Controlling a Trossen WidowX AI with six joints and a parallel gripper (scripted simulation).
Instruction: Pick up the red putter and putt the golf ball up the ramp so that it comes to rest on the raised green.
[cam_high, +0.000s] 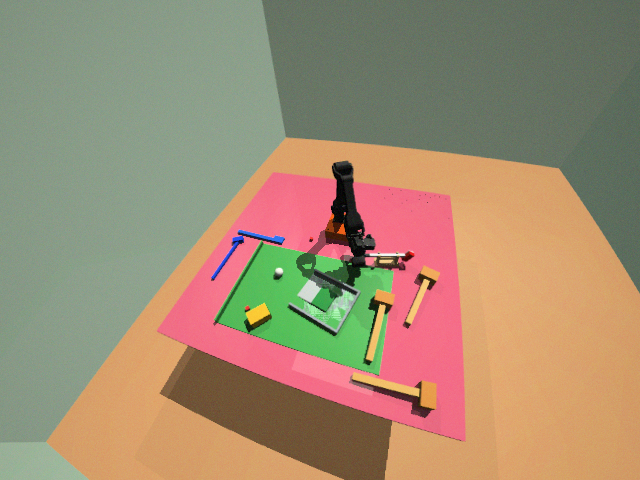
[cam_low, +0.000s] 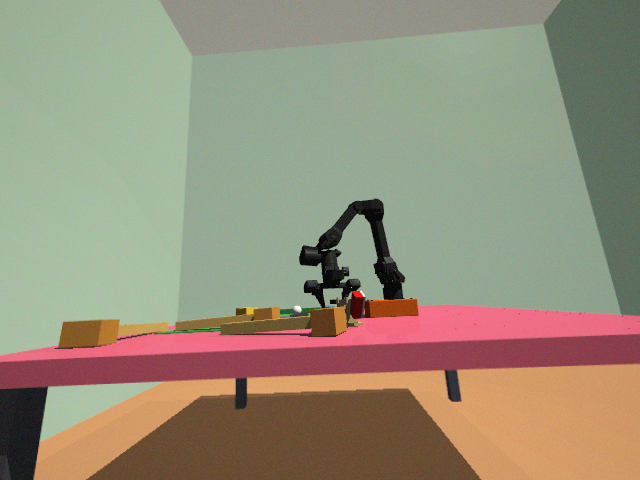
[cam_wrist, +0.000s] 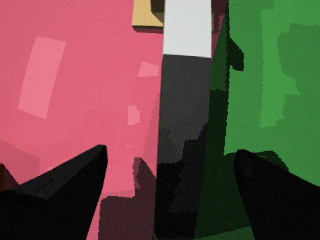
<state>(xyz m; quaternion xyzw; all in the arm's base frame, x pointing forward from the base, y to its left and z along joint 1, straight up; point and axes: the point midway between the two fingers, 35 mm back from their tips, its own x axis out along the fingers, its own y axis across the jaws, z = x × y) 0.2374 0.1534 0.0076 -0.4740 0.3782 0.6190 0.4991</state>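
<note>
Right now my gripper tip is 3 cm past the red putter, 11 cm to the right of it and 3 cm below it. The rest, counted from my gripper tip: wooden stand (3 cm behind, 13 cm to the left); then yellow block (39 cm ahead, 39 cm to the right); then white golf ball (16 cm ahead, 38 cm to the right, 1 cm below).
</note>
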